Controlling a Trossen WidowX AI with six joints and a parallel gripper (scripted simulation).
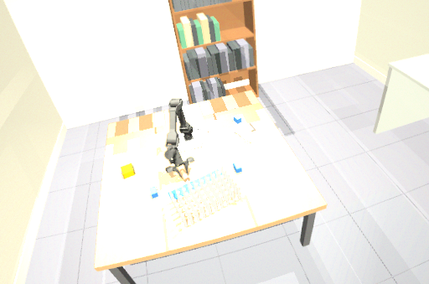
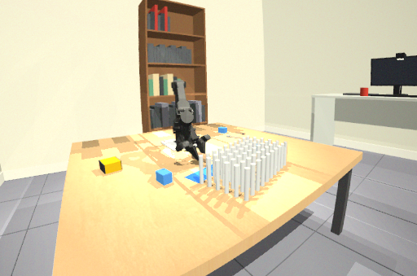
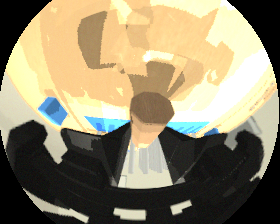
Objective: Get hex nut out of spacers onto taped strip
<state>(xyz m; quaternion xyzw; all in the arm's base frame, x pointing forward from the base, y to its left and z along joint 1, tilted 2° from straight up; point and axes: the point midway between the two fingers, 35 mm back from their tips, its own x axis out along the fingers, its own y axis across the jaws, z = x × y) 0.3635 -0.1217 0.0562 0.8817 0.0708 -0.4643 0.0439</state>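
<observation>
My gripper tip is now 7 cm short of the blue taped strip, 5 cm to the right of it and 3 cm above it. Also, from my gripper tip: brown stick-like tool 10 cm ahead, 2 cm to the left; then thin grey tool 22 cm behind, 48 cm to the left, 2 cm below.
</observation>
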